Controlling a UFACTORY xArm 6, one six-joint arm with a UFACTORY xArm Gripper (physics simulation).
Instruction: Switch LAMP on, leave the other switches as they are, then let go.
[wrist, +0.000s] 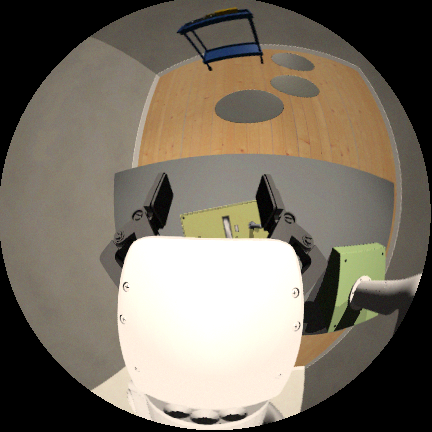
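Pixels of known places: gripper, between the fingertips: (213, 182); arm's base, origin of its link: (360, 292).
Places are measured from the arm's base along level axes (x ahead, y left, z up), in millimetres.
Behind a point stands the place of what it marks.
A yellow-green switch panel (204, 221) @(x 610, y -154, z -12 mm) lies on the grey table top in the wrist view, its near part hidden behind the white gripper housing. A metal switch lever (254, 225) @(x 470, y -166, z -30 mm) shows near its right side, close to the right finger in the picture. A pale slotted part (227, 227) @(x 545, y -145, z -32 mm) shows near the panel's middle, with a small light plate (237, 228) @(x 517, y -146, z -40 mm) beside it. No label is readable, so I cannot tell which switch is LAMP. My gripper (213, 182) @(x 502, y -251, z 214 mm) is open and empty, its fingers spread on either side of the panel's visible part.
A green block-shaped base (372, 257) @(x -46, y -117, z -57 mm) with a pale robot arm part (385, 292) mounted on it stands at the right of the grey table top (325, 195) @(x 226, y -292, z -138 mm). Beyond the table are a wood floor (180, 135), grey discs (249, 106) and a blue cart (232, 52).
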